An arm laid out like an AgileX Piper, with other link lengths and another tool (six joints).
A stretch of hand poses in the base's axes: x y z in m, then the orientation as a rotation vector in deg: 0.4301, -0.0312, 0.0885, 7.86, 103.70, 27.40; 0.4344, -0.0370, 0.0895, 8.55, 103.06, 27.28; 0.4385, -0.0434, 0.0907, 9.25, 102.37, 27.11; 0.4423, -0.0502, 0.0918, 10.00, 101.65, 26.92; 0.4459, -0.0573, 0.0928, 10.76, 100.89, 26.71; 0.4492, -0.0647, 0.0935, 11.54, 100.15, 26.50; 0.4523, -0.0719, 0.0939, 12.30, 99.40, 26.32; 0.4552, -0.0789, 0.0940, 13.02, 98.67, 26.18; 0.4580, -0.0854, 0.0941, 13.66, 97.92, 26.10; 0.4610, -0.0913, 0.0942, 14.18, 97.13, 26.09; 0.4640, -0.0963, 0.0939, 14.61, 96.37, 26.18; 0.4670, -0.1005, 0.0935, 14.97, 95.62, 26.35; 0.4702, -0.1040, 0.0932, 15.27, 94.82, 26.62; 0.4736, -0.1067, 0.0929, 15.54, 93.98, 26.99; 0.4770, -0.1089, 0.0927, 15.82, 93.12, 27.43; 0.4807, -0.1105, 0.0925, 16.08, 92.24, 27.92; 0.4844, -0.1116, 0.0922, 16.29, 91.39, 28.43
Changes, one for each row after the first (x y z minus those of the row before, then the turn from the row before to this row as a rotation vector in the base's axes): 0.0043, -0.0058, 0.0010, 0.36, -0.48, -0.63; 0.0041, -0.0064, 0.0012, 0.34, -0.53, -0.67; 0.0038, -0.0068, 0.0011, 0.36, -0.54, -0.72; 0.0036, -0.0071, 0.0010, 0.36, -0.58, -0.75; 0.0033, -0.0074, 0.0007, 0.37, -0.55, -0.76; 0.0031, -0.0072, 0.0004, 0.38, -0.56, -0.73; 0.0029, -0.0070, 0.0001, 0.39, -0.54, -0.68; 0.0028, -0.0065, 0.0001, 0.39, -0.58, -0.60; 0.0030, -0.0059, 0.0001, 0.37, -0.64, -0.50; 0.0030, -0.0050, -0.0003, 0.39, -0.63, -0.37; 0.0030, -0.0042, -0.0004, 0.40, -0.63, -0.28; 0.0032, -0.0035, -0.0003, 0.44, -0.69, -0.20; 0.0034, -0.0027, -0.0003, 0.50, -0.74, -0.13; 0.0034, -0.0022, -0.0002, 0.55, -0.75, -0.09; 0.0037, -0.0016, -0.0002, 0.58, -0.77, -0.05; 0.0037, -0.0011, -0.0003, 0.56, -0.75, 0.00
